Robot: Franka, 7 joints.
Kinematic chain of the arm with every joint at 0, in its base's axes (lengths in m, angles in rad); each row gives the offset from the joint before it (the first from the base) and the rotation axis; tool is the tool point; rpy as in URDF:
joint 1: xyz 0 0 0.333 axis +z
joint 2: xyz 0 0 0 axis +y
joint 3: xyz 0 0 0.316 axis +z
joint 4: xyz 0.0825 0 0 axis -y
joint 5: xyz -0.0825 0 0.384 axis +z
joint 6: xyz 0 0 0 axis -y
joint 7: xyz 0.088 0 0 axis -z
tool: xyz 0 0 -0.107 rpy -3.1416 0 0
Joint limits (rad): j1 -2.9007..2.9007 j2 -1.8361..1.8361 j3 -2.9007..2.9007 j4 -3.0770..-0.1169 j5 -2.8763..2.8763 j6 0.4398..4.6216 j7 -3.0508..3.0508
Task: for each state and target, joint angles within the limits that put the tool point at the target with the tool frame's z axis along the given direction. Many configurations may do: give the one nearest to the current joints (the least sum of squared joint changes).
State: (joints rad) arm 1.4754 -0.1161 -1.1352 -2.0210 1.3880 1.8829 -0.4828
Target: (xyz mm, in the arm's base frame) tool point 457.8 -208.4 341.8 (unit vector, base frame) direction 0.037 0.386 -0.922
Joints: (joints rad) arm 0.9939 0.3498 -1.5338 -2.2253 0.7528 1.9092 -0.4828
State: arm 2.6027 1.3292 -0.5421 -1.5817 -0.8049 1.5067 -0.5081
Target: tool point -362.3 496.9 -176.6 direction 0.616 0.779 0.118
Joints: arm 2.5543 1.8361 -0.3160 -0.8106 -1.3374 1.6547 -0.5081
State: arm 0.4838 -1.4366 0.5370 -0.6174 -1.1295 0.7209 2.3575
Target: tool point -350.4 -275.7 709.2 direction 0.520 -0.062 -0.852
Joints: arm 0.2776 -1.5448 -0.1773 -1.2684 -0.9526 0.4398 2.3575
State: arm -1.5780 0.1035 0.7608 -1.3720 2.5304 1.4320 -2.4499
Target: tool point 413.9 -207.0 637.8 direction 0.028 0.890 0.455
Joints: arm -1.5448 -0.1260 0.7489 -2.0360 1.9632 0.7053 -2.4499
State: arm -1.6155 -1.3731 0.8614 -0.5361 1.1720 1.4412 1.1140
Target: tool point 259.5 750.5 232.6 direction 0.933 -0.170 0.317
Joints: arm -1.7424 -1.8034 0.4831 -0.1193 0.7718 1.5752 1.1140
